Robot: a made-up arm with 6 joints. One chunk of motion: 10 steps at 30 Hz.
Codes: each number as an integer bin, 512 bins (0 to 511) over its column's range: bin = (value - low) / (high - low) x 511, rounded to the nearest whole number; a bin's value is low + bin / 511 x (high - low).
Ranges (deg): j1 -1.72..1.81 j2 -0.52..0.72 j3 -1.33..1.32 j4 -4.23..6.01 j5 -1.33..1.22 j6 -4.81..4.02
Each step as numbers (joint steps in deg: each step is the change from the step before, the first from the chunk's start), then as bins.
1 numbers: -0.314 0.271 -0.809 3.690 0.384 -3.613
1 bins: 204 326 100 395 343 69
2 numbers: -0.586 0.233 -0.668 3.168 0.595 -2.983
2 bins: 164 310 128 369 386 106
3 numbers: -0.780 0.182 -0.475 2.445 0.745 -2.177
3 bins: 136 289 165 333 416 152
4 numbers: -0.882 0.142 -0.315 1.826 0.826 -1.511
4 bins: 121 273 196 302 432 191
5 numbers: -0.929 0.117 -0.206 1.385 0.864 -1.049
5 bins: 115 263 217 280 440 218
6 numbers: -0.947 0.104 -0.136 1.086 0.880 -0.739
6 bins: 112 257 230 265 443 236
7 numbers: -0.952 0.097 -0.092 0.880 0.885 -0.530
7 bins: 111 254 239 255 444 248
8 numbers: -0.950 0.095 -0.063 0.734 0.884 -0.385
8 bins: 111 253 244 248 444 256
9 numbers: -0.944 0.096 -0.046 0.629 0.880 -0.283
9 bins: 112 254 248 242 443 262
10 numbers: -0.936 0.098 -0.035 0.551 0.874 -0.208
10 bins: 113 255 250 239 442 266
